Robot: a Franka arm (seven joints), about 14 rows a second.
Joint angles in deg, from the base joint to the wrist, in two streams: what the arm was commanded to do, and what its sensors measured. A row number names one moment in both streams.
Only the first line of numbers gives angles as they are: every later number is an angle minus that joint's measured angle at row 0.
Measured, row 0:
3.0, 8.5, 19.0, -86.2, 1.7, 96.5, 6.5
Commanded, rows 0 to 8:
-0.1, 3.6, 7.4, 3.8, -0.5, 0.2, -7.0
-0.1, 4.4, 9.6, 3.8, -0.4, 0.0, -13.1
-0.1, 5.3, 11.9, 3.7, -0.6, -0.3, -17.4
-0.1, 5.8, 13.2, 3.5, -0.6, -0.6, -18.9
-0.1, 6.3, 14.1, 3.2, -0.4, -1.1, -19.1
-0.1, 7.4, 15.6, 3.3, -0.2, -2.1, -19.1
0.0, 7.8, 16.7, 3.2, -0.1, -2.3, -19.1
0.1, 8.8, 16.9, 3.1, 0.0, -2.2, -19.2
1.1, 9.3, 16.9, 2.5, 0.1, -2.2, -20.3
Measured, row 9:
0.5, 7.1, 16.1, 1.4, 0.0, -1.0, -17.7
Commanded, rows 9 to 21:
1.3, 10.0, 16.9, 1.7, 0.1, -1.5, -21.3
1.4, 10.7, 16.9, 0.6, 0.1, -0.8, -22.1
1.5, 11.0, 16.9, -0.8, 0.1, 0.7, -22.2
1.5, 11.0, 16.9, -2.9, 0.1, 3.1, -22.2
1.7, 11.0, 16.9, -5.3, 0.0, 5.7, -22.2
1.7, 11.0, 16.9, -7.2, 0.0, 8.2, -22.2
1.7, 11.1, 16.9, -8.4, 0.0, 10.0, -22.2
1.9, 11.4, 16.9, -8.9, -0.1, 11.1, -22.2
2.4, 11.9, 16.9, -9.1, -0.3, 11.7, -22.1
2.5, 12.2, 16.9, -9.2, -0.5, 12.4, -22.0
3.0, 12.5, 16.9, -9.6, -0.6, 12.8, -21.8
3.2, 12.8, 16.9, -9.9, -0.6, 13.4, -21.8
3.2, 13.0, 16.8, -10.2, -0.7, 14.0, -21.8
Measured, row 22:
2.5, 12.3, 16.8, -9.2, -0.1, 12.0, -21.1
